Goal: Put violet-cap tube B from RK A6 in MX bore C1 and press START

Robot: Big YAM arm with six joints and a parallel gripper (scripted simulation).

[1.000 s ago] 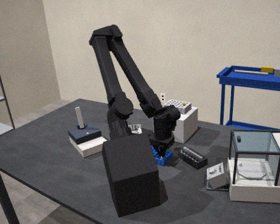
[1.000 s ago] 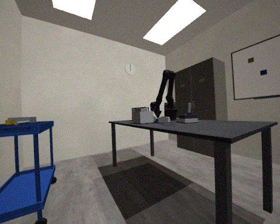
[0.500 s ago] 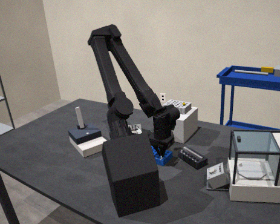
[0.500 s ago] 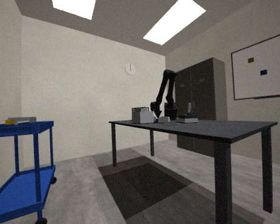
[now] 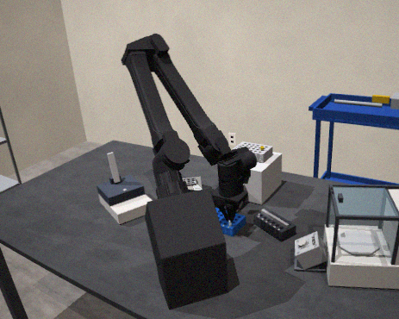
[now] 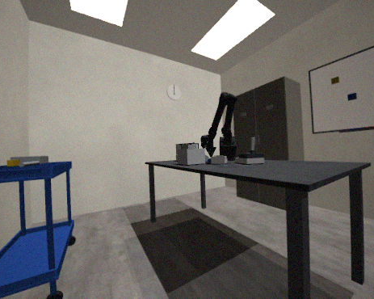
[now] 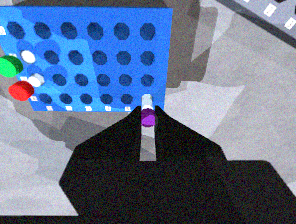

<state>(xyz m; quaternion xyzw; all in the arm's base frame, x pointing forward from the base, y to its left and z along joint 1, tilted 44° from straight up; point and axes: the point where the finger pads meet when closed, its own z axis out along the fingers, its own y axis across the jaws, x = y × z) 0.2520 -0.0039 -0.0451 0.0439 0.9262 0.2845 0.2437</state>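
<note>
The blue rack RK is 50 mm to the left of my hand, 40 mm below it and 30 mm ahead of it. The rest, counted from my hand: tube B: 20 mm below; then dry block DB: 250 mm to the left, 90 mm ahead, 30 mm below; then dark magnet block MG: 110 mm to the right, 90 mm ahead, 40 mm below.
</note>
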